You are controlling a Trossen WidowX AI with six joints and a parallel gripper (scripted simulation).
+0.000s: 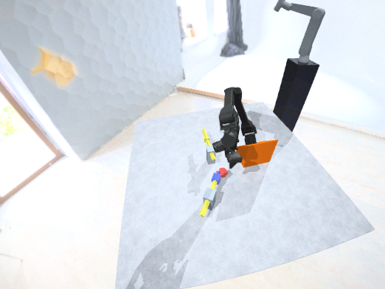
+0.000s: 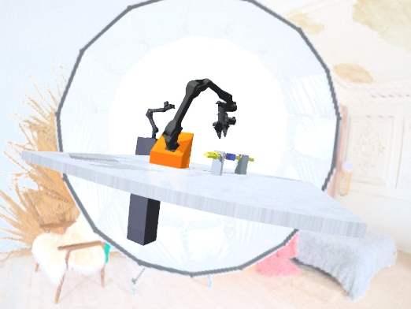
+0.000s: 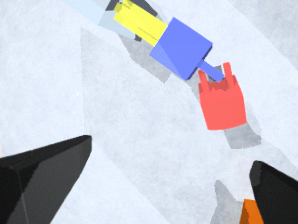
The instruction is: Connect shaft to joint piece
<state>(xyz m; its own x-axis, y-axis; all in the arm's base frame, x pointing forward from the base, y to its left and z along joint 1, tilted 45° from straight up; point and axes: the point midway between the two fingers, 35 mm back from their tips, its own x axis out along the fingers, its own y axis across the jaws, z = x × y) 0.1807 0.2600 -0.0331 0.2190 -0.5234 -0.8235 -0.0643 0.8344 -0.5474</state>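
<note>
Right now the red square joint piece is 2 cm ahead of my gripper tip, 3 cm to the right of it and 12 cm below it.
</note>
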